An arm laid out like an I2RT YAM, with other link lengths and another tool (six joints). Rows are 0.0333 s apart.
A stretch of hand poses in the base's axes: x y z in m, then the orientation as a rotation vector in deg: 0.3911, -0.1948, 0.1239, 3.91, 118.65, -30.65; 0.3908, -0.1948, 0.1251, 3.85, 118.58, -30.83; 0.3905, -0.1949, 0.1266, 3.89, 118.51, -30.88; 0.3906, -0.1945, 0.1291, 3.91, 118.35, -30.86; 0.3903, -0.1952, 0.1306, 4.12, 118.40, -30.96; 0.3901, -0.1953, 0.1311, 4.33, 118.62, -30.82; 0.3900, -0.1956, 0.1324, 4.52, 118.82, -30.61; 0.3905, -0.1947, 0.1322, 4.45, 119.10, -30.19; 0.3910, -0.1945, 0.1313, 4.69, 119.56, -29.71; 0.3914, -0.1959, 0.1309, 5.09, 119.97, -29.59; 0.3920, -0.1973, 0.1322, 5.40, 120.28, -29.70
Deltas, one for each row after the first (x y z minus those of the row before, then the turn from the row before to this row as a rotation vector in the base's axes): -0.0003, 0.0000, 0.0012, -0.16, -0.03, -0.03; -0.0003, -0.0001, 0.0015, -0.03, -0.07, -0.04; 0.0001, 0.0004, 0.0025, -0.01, -0.16, 0.01; -0.0003, -0.0007, 0.0015, 0.02, 0.03, -0.20; -0.0002, -0.0001, 0.0005, 0.22, 0.15, -0.11; -0.0001, -0.0003, 0.0013, 0.26, 0.13, -0.07; 0.0005, 0.0009, -0.0002, 0.32, 0.21, 0.20; 0.0005, 0.0002, -0.0009, 0.52, 0.32, -0.02; 0.0004, -0.0014, -0.0004, 0.32, 0.31, -0.28; 0.0006, -0.0014, 0.0013, 0.10, 0.27, -0.30
